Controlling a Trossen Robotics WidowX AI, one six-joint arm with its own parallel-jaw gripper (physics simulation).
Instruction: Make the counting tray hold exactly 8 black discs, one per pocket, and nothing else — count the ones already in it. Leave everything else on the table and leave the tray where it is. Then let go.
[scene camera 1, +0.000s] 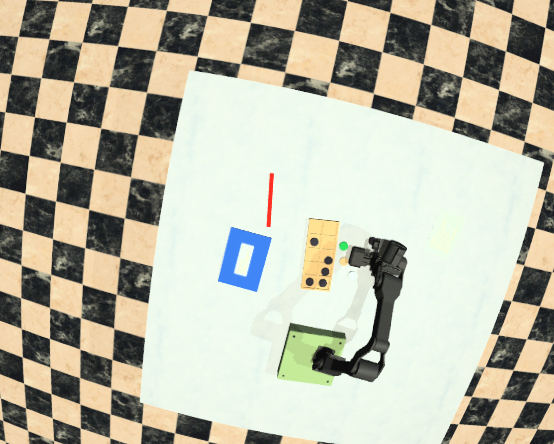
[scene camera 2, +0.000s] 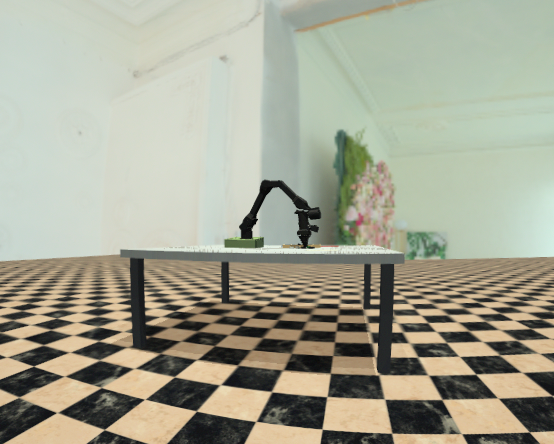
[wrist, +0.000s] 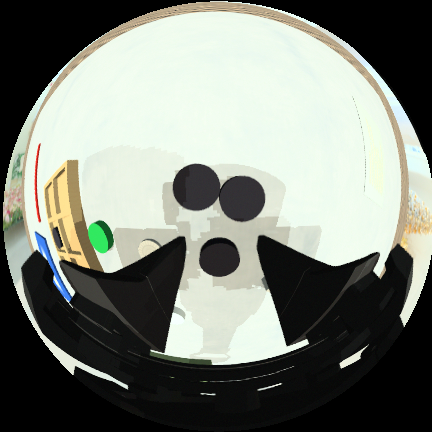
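Observation:
The tan counting tray (scene camera 1: 330, 229) (wrist: 75, 200) has two columns of pockets. Several black discs sit in it, mostly toward its lower end in scene camera 1; both top pockets there are empty. In the wrist view, a black disc (wrist: 219, 258) lies on the table between the open fingers of my gripper (scene camera 2: 306, 245) (wrist: 221, 241), which stands low over it and does not grip it. Two more black discs, one (wrist: 196, 187) left and one (wrist: 242, 198) right, lie close together beyond the fingertips. The arm hides the fingertips in scene camera 1.
A green disc (scene camera 1: 343, 246) (wrist: 101, 237), a tan disc (scene camera 1: 344, 261) and a cream disc (wrist: 149, 247) lie between tray and gripper. A white disc (wrist: 178, 315) is partly hidden. A blue frame (scene camera 1: 228, 257), a red bar (scene camera 1: 270, 200) and a pale yellow sheet (scene camera 1: 445, 232) lie farther out.

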